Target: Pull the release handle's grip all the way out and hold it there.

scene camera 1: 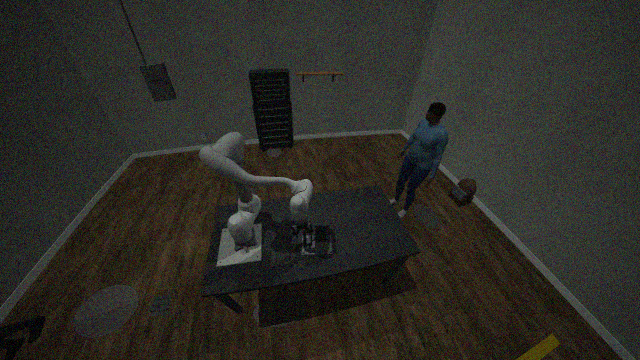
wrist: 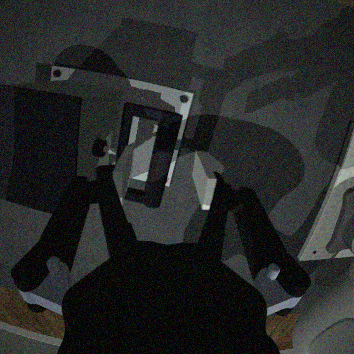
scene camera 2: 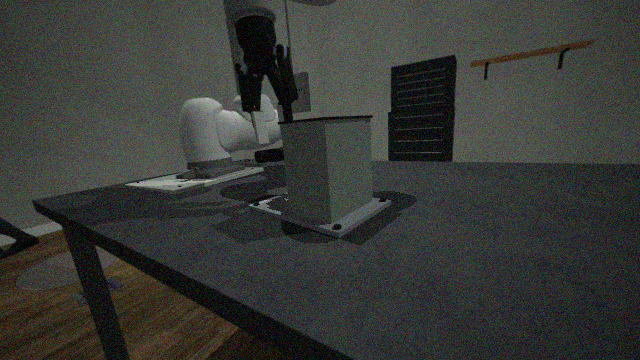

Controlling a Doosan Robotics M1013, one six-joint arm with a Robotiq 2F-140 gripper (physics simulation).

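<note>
The release handle's grip (scene camera 2: 269, 155) (wrist: 167, 135) is a black rectangular loop beside a grey-green box with a dark top (scene camera 2: 330, 170) (wrist: 45, 145). A dark round stub (wrist: 99, 147) shows between the box and the grip. The box stands on a pale bolted plate (scene camera 2: 352, 222) (wrist: 162, 90). My gripper (scene camera 2: 272, 122) (wrist: 163, 160) is partly open and empty, pointing down. In scene camera 2 its fingertips are above the grip's level, close to the box. In the wrist view the grip shows largely between the fingers, nearer the left one. The box hides part of the grip in scene camera 2.
The dark table (scene camera 1: 370, 220) (scene camera 2: 500, 250) also bears the arm's pale base plate (scene camera 1: 225, 255) (scene camera 2: 175, 185) (wrist: 320, 235). A person in blue (scene camera 1: 427, 145) stands beyond the table's right side. A black cabinet (scene camera 1: 272, 110) (scene camera 2: 422, 110) stands near the back wall.
</note>
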